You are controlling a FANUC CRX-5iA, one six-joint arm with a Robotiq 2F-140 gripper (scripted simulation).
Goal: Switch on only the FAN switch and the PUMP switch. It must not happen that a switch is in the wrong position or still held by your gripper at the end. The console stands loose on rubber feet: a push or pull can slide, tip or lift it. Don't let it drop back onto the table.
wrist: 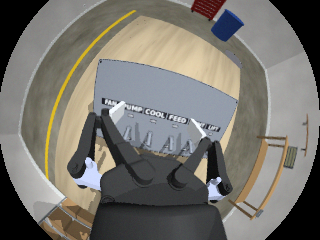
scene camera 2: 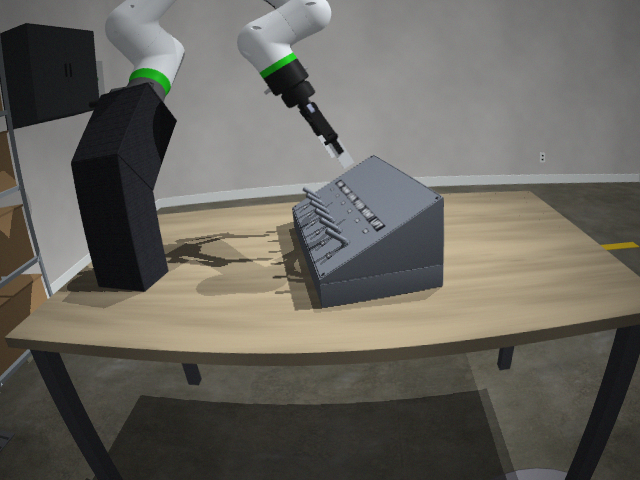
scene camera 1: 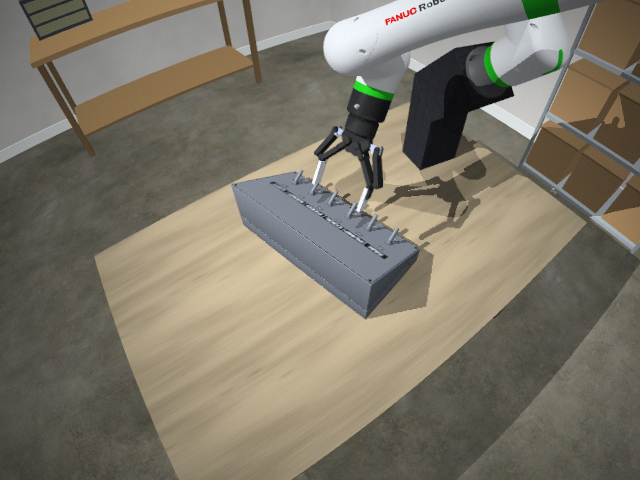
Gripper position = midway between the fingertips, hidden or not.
I see my gripper (scene camera 1: 337, 196) and a grey sloped console (scene camera 2: 393, 224).
The grey sloped console is seen too in the wrist view (wrist: 159, 103) and in scene camera 1 (scene camera 1: 340, 250). My gripper also shows in the wrist view (wrist: 157, 116) and in scene camera 2 (scene camera 2: 342, 159).
